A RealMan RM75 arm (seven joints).
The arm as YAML. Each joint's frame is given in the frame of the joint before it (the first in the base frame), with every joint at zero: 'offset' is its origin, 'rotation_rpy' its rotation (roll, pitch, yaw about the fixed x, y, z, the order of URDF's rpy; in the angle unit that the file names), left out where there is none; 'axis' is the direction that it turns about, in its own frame. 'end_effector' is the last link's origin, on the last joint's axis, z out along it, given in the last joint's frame.
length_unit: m
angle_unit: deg
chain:
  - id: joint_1
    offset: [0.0, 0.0, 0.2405]
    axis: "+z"
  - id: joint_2
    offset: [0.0, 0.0, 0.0]
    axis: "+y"
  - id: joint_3
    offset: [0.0, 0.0, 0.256]
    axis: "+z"
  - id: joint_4
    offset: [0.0, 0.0, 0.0]
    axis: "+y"
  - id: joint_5
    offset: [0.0, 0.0, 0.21]
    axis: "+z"
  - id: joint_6
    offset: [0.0, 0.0, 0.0]
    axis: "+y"
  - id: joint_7
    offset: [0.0, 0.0, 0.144]
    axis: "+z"
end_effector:
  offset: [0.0, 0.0, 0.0]
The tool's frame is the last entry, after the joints.
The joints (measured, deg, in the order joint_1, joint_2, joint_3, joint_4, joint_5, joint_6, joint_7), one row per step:
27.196, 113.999, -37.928, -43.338, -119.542, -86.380, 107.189
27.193, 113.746, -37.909, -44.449, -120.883, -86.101, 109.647
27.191, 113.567, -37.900, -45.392, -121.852, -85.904, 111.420
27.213, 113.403, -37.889, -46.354, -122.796, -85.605, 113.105
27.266, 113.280, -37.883, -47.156, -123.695, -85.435, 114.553
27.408, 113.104, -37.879, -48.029, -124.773, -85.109, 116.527
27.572, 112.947, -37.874, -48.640, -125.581, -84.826, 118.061
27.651, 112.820, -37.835, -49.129, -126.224, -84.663, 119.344
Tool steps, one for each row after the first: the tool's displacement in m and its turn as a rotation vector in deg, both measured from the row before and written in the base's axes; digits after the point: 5 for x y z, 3 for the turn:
0.00224, 0.00128, 0.00444, -0.239, -0.937, -1.925
0.00137, 0.00115, 0.00372, -0.043, -0.756, -1.324
0.00123, 0.00150, 0.00386, 0.122, -0.817, -1.258
0.00087, 0.00113, 0.00301, 0.000, -0.698, -1.060
0.00093, 0.00189, 0.00371, 0.090, -0.754, -1.502
0.00052, 0.00176, 0.00293, 0.127, -0.548, -1.158
0.00066, 0.00101, 0.00243, 0.103, -0.364, -1.024

